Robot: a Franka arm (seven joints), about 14 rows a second.
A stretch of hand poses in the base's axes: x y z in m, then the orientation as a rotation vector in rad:
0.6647, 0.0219, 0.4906, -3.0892, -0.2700, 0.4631
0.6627, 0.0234, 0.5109, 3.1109, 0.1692, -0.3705
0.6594, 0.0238, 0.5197, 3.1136, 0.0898, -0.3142
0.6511, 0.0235, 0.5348, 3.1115, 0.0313, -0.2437
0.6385, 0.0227, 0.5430, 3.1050, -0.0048, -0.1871
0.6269, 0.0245, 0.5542, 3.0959, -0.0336, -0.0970
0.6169, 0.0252, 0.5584, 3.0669, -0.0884, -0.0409
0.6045, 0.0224, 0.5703, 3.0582, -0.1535, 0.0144
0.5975, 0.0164, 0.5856, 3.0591, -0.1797, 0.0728
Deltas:
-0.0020, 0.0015, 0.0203, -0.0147, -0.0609, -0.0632
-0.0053, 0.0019, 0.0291, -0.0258, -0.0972, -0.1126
-0.0136, 0.0016, 0.0442, -0.0369, -0.1427, -0.1487
-0.0262, 0.0008, 0.0524, -0.0477, -0.1795, -0.1704
-0.0378, 0.0026, 0.0636, -0.0584, -0.2381, -0.1875
-0.0478, 0.0033, 0.0678, -0.0896, -0.2764, -0.2191
-0.0602, 0.0005, 0.0797, -0.0992, -0.3129, -0.2608
-0.0672, -0.0055, 0.0950, -0.0955, -0.3506, -0.2785

